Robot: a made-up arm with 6 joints. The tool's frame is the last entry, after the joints. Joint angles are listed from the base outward. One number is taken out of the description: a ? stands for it. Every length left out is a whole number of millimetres.
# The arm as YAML. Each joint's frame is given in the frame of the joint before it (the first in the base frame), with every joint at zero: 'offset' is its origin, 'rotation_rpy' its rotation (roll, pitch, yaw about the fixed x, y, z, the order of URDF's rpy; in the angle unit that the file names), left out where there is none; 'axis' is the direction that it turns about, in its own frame. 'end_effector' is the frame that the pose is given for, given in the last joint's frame.
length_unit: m
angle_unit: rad
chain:
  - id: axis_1
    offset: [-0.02, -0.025, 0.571]
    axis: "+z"
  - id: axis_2
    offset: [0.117, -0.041, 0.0]
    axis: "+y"
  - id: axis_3
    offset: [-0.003, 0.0, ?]
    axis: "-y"
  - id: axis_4
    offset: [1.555, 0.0, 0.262]
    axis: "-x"
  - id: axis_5
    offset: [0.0, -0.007, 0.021]
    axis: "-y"
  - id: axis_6
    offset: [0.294, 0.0, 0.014]
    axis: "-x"
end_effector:
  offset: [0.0, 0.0, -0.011]
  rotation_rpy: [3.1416, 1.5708, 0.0]
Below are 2 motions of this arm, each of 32 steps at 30 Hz.
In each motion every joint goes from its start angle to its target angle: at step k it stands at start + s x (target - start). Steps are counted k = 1, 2, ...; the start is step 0. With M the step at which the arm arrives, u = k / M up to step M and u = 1 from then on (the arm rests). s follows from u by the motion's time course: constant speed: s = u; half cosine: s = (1 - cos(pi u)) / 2; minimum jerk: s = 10 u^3 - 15 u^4 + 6 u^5.
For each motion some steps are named. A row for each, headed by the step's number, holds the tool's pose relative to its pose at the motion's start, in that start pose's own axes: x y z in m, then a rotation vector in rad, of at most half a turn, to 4 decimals.
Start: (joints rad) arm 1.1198 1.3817 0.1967 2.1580 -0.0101 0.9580
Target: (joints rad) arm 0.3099 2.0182 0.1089 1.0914 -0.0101 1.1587
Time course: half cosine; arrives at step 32
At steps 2, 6, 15, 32:
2: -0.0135 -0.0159 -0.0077 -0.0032 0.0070 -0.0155
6: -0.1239 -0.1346 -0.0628 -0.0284 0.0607 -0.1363
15: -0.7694 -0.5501 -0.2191 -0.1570 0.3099 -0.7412
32: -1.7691 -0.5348 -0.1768 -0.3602 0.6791 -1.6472

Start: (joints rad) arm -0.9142 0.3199 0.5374 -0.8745 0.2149 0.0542
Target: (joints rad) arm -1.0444 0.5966 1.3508 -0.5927 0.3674 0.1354
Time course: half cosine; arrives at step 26
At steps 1, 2, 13, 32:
1: -0.0029 -0.0017 -0.0008 -0.0013 0.0022 0.0011
2: -0.0117 -0.0066 -0.0031 -0.0052 0.0089 0.0046
13: -0.3950 -0.2164 -0.0220 -0.1638 0.3197 0.1599
32: -0.7415 -0.4031 0.1228 -0.3006 0.6611 0.3229

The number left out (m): 0.989
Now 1 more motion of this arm.
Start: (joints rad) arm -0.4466 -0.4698 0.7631 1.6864 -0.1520 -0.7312
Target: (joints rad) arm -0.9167 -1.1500 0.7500 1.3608 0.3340 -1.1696
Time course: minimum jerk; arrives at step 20
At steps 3, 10, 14, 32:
3: -0.0273 0.0362 0.0174 0.0083 0.0169 -0.0110
10: -0.6022 0.5029 0.4790 0.0806 0.3741 -0.1551
14: -1.0509 0.5915 0.9541 0.0277 0.6655 -0.1920
32: -1.2542 0.5553 1.2156 -0.0331 0.8065 -0.1889

